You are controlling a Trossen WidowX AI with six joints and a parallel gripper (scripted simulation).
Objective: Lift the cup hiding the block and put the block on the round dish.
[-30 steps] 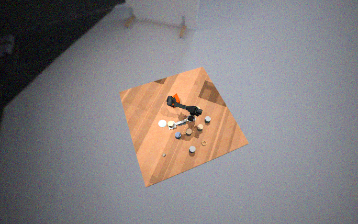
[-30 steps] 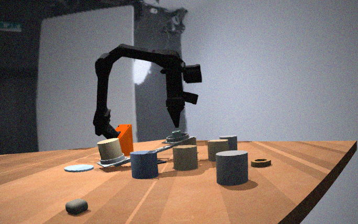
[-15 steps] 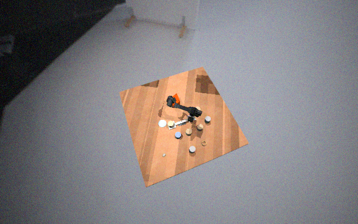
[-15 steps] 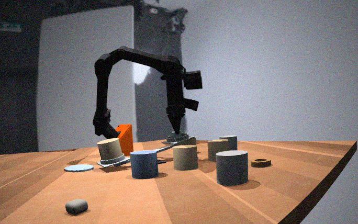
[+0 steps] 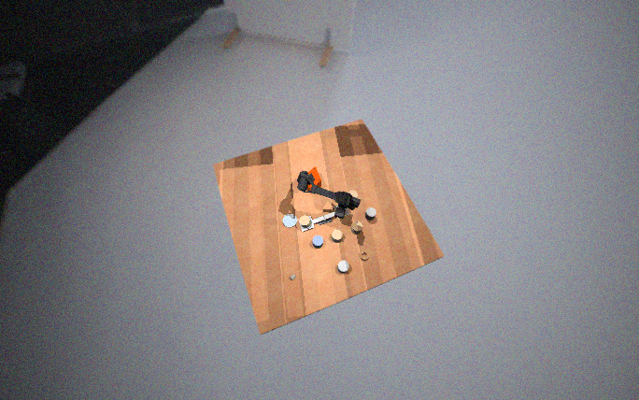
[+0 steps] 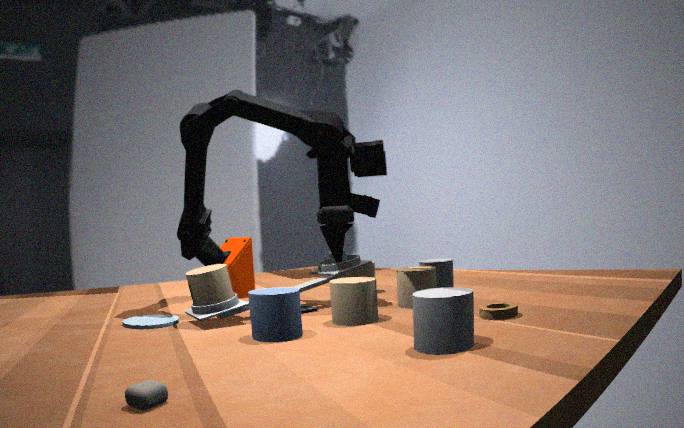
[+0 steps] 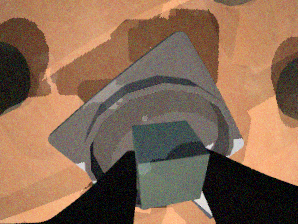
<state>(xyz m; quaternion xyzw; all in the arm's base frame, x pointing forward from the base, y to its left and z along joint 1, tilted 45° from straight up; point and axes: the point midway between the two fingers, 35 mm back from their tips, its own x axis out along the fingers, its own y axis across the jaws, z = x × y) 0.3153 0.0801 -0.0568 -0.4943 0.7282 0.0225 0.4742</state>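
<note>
The round dish is 10 cm behind my gripper tip, 35 cm to the right of it and 8 cm below it. Also, from my gripper tip: blue cup: 11 cm ahead, 22 cm to the right, 4 cm below; then ring: 33 cm ahead, 1 cm to the left, 7 cm below; then teal block: 1 cm above.
</note>
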